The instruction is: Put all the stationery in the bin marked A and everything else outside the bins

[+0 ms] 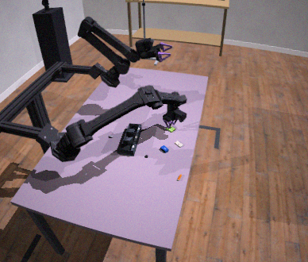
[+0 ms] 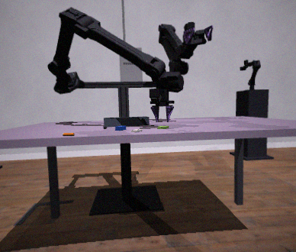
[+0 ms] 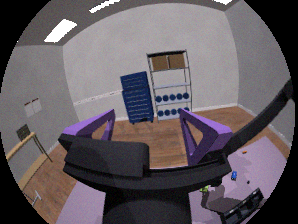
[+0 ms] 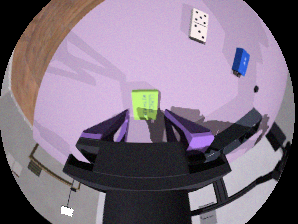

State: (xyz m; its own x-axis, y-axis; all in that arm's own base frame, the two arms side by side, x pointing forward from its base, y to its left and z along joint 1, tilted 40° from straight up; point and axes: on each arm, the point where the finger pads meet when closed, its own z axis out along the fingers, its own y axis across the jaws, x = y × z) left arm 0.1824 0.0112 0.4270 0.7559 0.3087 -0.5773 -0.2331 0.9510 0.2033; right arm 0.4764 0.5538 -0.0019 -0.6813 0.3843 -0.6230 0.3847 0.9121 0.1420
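The green item lies 30 mm below my right hand. Also, from my right hand: dark bin: 230 mm behind, 160 mm to the right, 20 mm below; black item: 110 mm behind, 270 mm to the right, 30 mm below; blue item: 20 mm behind, 190 mm to the right, 30 mm below.
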